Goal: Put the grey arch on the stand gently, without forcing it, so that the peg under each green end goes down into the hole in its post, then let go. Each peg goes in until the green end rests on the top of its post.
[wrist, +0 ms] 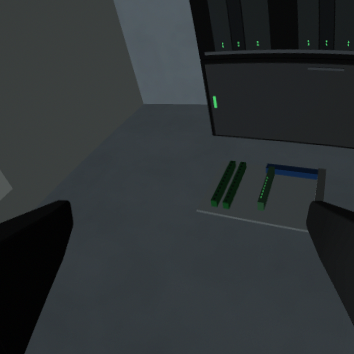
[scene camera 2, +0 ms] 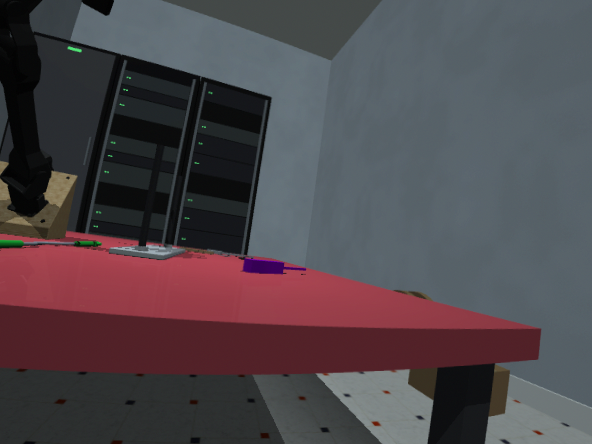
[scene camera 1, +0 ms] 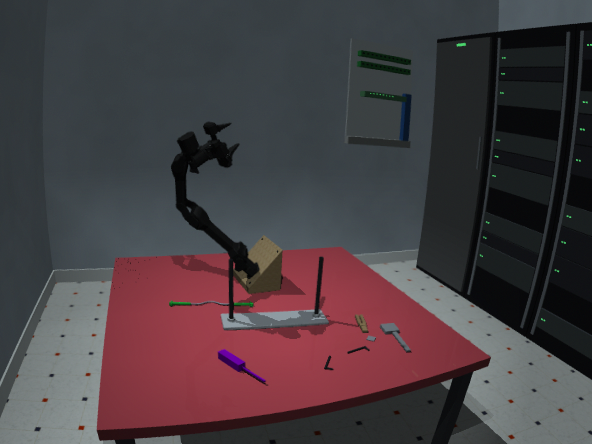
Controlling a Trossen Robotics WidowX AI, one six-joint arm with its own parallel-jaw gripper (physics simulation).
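Frame: origin at the arm's base, x ahead, y left, z up, level; metres.
Where they show: gripper, fingertip midpoint: (wrist: 192,213) (scene camera 1: 234,133); arm's base, origin of the base link: (scene camera 2: 28,205) (scene camera 1: 253,270).
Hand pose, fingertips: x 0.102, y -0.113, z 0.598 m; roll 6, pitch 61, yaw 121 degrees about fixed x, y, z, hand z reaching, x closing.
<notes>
Each offset is from my fingertips to the top centre of the thing.
The grey arch {0.064 m ahead, 0.092 m right, 0.662 m down} (scene camera 1: 213,302) (scene camera 2: 50,243) with green ends lies flat on the table, behind and to the left of the stand in scene camera 1; the left post hides a bit of it. The stand has a light grey base (scene camera 1: 275,320) (scene camera 2: 130,252) and two upright black posts, a left post {0.221 m ahead, 0.029 m right, 0.431 m down} (scene camera 1: 231,290) and a right post {0.230 m ahead, 0.299 m left, 0.431 m down} (scene camera 1: 319,287). In scene camera 2 one post (scene camera 2: 152,195) stands in front of the other. The holes in the post tops are too small to see. My gripper (scene camera 1: 234,135) (wrist: 192,213) is open and empty, high above the table, pointing towards the wall.
A wooden wedge (scene camera 1: 270,265) (scene camera 2: 62,205) carries the arm's base behind the stand. A purple screwdriver-like tool {0.537 m ahead, 0.042 m right, 0.647 m down} (scene camera 1: 231,360) (scene camera 2: 263,266) lies in front of the stand. Right of it are a clothespin {0.318 m ahead, 0.457 m left, 0.663 m down} (scene camera 1: 361,323), a grey hammer {0.455 m ahead, 0.539 m left, 0.662 m down} (scene camera 1: 390,328), a small grey piece {0.429 m ahead, 0.447 m left, 0.672 m down} (scene camera 1: 371,339) and two black hex keys {0.500 m ahead, 0.366 m left, 0.669 m down} (scene camera 1: 357,349) {0.547 m ahead, 0.247 m left, 0.669 m down} (scene camera 1: 328,364).
</notes>
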